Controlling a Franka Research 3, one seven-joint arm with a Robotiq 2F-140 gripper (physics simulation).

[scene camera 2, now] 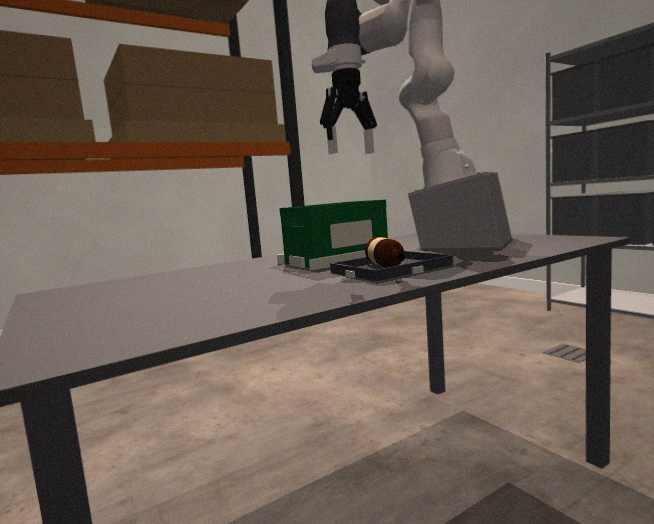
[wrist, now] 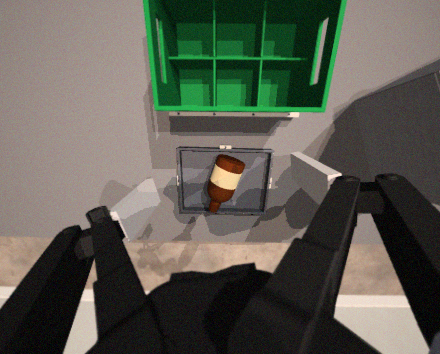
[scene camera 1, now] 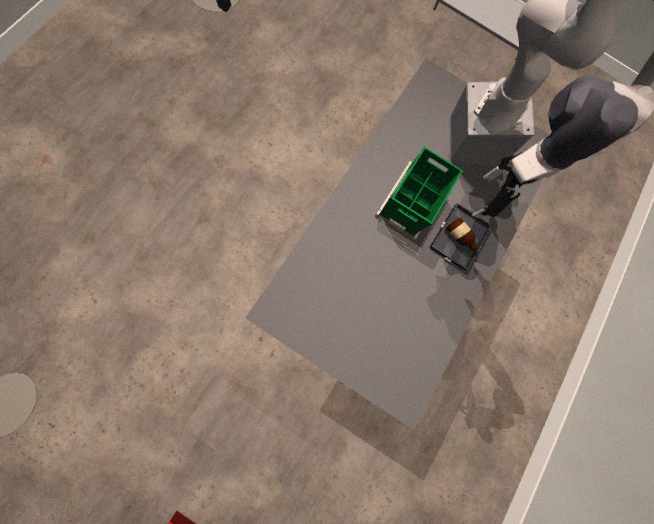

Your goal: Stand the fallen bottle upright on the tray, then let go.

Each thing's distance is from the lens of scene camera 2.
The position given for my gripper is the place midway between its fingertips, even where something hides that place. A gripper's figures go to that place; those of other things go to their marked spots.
my gripper [scene camera 2: 352, 153]: 1.23 m
brown bottle [scene camera 2: 385, 252]: 1.10 m
